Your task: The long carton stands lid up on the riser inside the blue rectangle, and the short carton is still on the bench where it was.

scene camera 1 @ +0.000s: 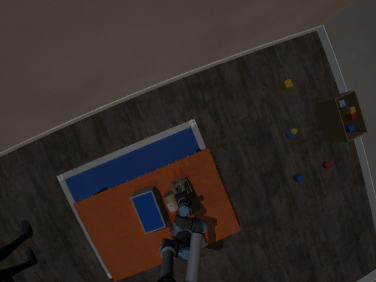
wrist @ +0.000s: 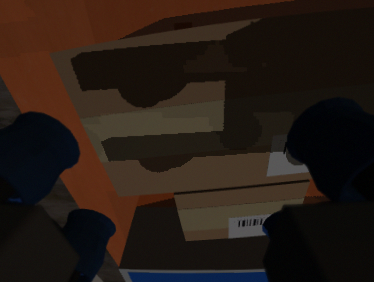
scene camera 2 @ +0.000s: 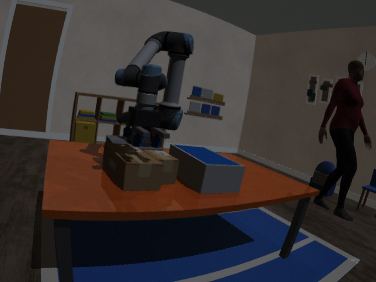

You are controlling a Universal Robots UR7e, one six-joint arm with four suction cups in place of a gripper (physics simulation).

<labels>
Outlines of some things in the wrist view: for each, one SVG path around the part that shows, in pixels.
My suction head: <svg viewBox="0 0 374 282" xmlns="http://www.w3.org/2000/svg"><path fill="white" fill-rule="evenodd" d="M281 210L269 216L262 225L262 231L268 236L269 240L271 240ZM75 209L68 214L67 223L63 230L66 239L80 256L74 270L83 275L80 275L77 282L92 282L103 265L106 246L110 237L116 232L116 227L112 220L102 213L89 209ZM45 113L29 111L20 114L13 124L0 129L0 177L5 179L16 190L22 203L18 204L35 205L51 192L60 174L65 169L72 168L77 164L80 157L79 145L72 132L59 120ZM321 100L307 108L293 122L287 135L287 149L292 158L300 163L304 163L318 191L328 199L342 202L367 201L366 199L359 201L346 200L344 195L347 187L354 188L351 181L355 176L374 162L374 115L363 111L362 107L353 99L335 97Z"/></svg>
A grey riser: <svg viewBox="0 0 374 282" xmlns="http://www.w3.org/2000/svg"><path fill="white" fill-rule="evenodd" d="M136 207L119 265L119 271L125 282L268 282L263 265L263 258L270 242L267 235L186 241L177 207Z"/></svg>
A short carton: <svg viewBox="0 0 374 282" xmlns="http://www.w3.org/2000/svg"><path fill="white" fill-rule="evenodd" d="M310 181L307 179L174 192L185 240L197 241L266 235L262 231L264 221L273 213L280 211L283 205L303 204Z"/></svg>
</labels>
